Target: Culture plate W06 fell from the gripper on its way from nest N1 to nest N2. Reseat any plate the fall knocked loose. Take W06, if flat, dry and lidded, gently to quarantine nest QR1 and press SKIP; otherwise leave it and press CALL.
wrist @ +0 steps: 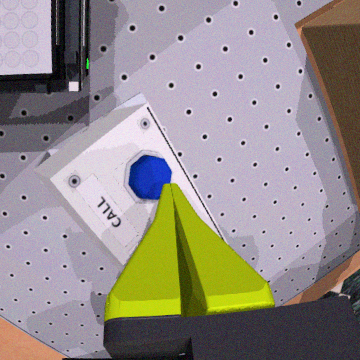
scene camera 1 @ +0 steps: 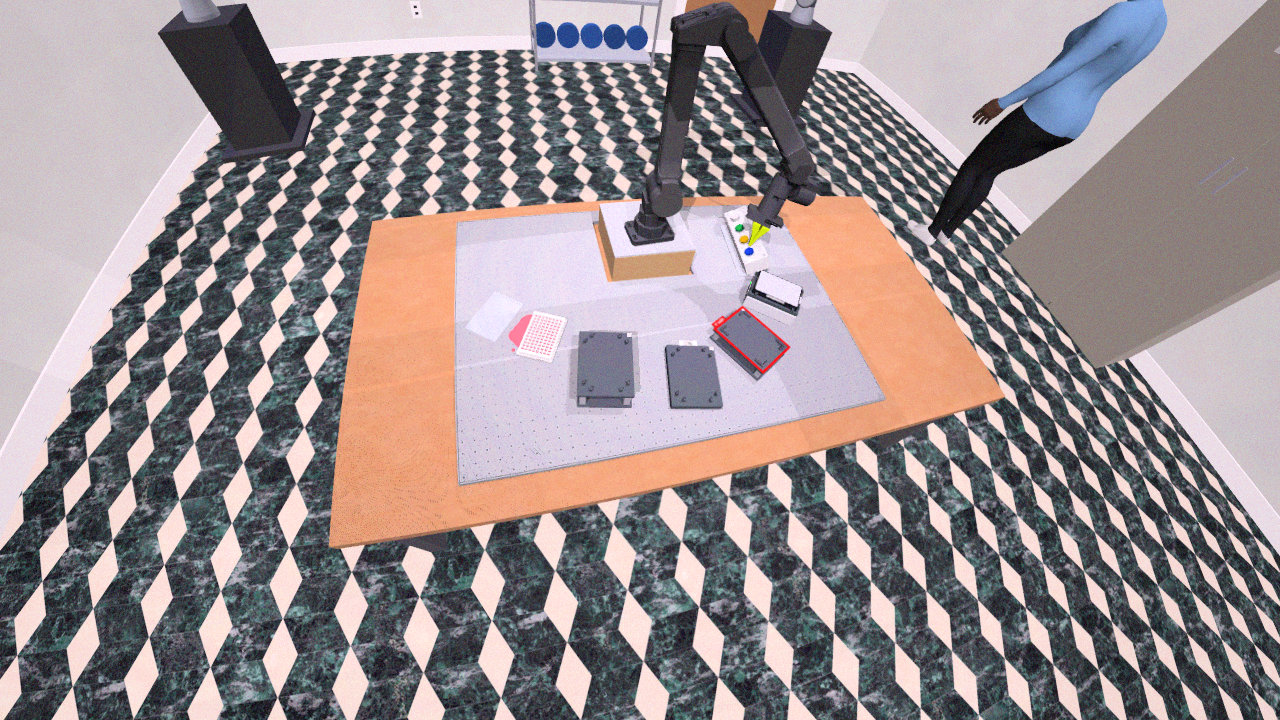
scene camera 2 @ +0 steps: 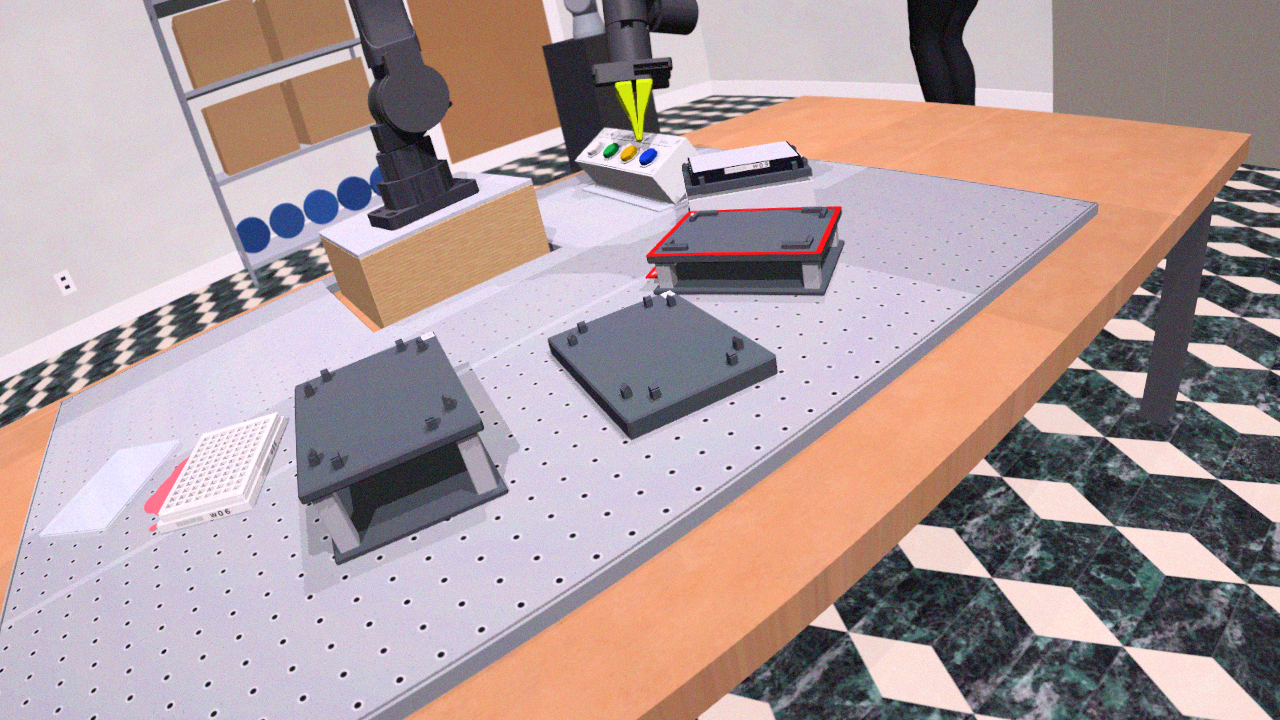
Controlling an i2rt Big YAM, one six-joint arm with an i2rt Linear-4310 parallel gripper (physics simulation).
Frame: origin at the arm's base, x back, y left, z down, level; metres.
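Seen in the pictures: gripper, fingertip midpoint: [wrist: 169,191] [scene camera 1: 749,245] [scene camera 2: 639,141]; arm's base, link origin: [scene camera 1: 649,233] [scene camera 2: 424,208].
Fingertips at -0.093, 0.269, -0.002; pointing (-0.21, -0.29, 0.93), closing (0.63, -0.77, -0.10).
Note:
Pixels of each thing's top centre, then the offset from my fingertips to it, as dx, dy, dz.
- Plate W06, top centre: [scene camera 2: 220,461] [scene camera 1: 542,334] -0.119, -0.603, +0.074
- Pink liquid, top centre: [scene camera 2: 164,497] [scene camera 1: 516,335] -0.100, -0.661, +0.088
- clear lid, top centre: [scene camera 2: 111,485] [scene camera 1: 494,315] -0.033, -0.705, +0.081
- button box, top centre: [wrist: 180,292] [scene camera 2: 631,135] [scene camera 1: 750,229] +0.067, +0.043, +0.005
- blue button, top centre: [wrist: 150,185] [scene camera 2: 647,150] [scene camera 1: 750,249] -0.003, +0.008, +0.014
- lidded plate, top centre: [scene camera 2: 741,155] [scene camera 1: 779,288] -0.149, +0.025, +0.019
- red-edged raised nest, top centre: [scene camera 2: 746,224] [scene camera 1: 753,336] -0.265, -0.108, +0.043
- low dark nest, top centre: [scene camera 2: 649,334] [scene camera 1: 694,372] -0.314, -0.285, +0.063
- taller dark nest, top centre: [scene camera 2: 368,389] [scene camera 1: 606,360] -0.257, -0.486, +0.020
Plate W06 [scene camera 1: 541,336] [scene camera 2: 221,465] lies flat on the pegboard, lidless, wells showing. Pink liquid [scene camera 1: 520,332] [scene camera 2: 164,494] lies beside and against it; the clear lid [scene camera 1: 493,316] [scene camera 2: 111,488] lies apart to the left. My gripper [scene camera 1: 750,243] [scene camera 2: 639,137] [wrist: 169,191] is shut and empty, pointing down over the button box [scene camera 2: 659,183] [wrist: 100,162]. In the wrist view its tips overlap the lower right edge of the blue button [scene camera 1: 749,251] [scene camera 2: 648,156] [wrist: 148,176], beside the CALL label; contact cannot be told. A lidded plate [scene camera 1: 778,287] [scene camera 2: 747,157] [wrist: 25,40] sits in a dark nest near the box.
A red-edged raised nest [scene camera 1: 750,339] [scene camera 2: 751,234], a low dark nest [scene camera 1: 693,376] [scene camera 2: 660,362] and a taller dark nest [scene camera 1: 605,365] [scene camera 2: 384,416] hold no plates. The arm's wooden base block [scene camera 1: 650,262] [scene camera 2: 447,259] stands left of the button box. A person [scene camera 1: 1092,80] stands beyond the table.

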